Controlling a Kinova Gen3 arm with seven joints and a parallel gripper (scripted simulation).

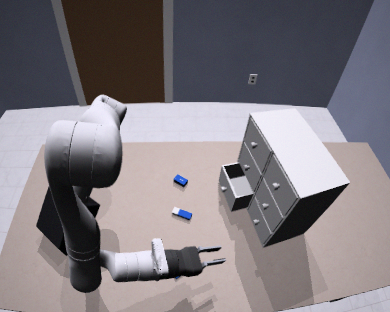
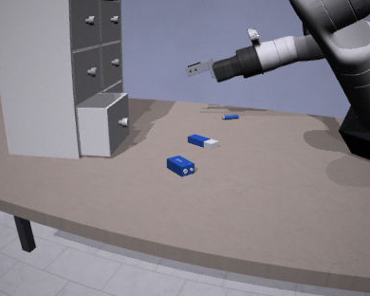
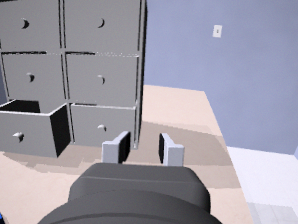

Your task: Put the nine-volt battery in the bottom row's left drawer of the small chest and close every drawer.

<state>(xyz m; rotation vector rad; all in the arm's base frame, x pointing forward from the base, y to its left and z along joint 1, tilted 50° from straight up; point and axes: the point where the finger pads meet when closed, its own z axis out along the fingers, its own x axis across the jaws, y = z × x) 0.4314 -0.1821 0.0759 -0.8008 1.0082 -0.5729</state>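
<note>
Now: hand 30 cm to the right of the nine-volt battery, 18 cm past it and 12 cm above it. Round my hand: blue stick: 12 cm below, 8 cm behind, 4 cm to the right; blue-and-white block: 16 cm to the left, 14 cm behind, 12 cm below.
</note>
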